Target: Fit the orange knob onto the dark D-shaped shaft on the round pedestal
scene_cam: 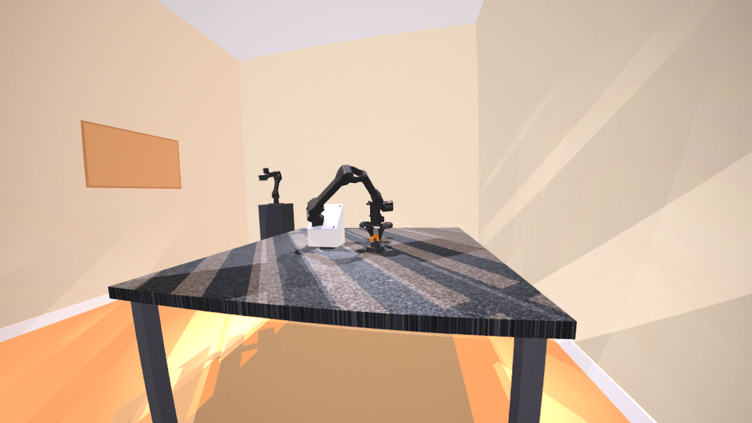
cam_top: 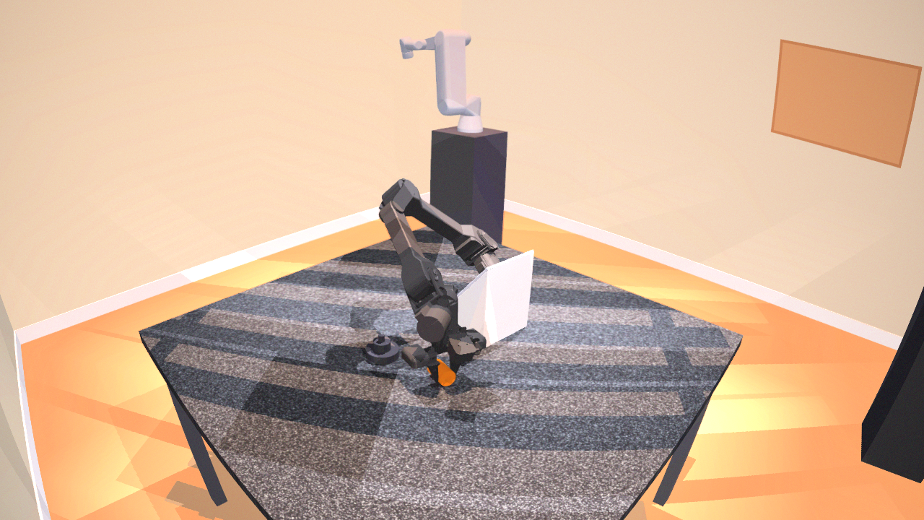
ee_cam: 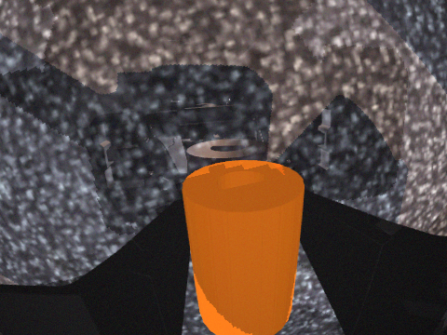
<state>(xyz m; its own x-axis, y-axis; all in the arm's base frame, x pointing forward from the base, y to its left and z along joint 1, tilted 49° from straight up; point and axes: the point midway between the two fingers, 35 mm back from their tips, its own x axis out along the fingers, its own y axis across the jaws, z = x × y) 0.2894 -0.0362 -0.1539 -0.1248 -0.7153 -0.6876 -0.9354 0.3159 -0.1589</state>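
My gripper tip is now 190 mm to the left of the round pedestal, 20 mm below it and 20 mm short of it. Also, from my gripper tip: orange knob: 10 mm to the right, 10 mm behind, 10 mm above.
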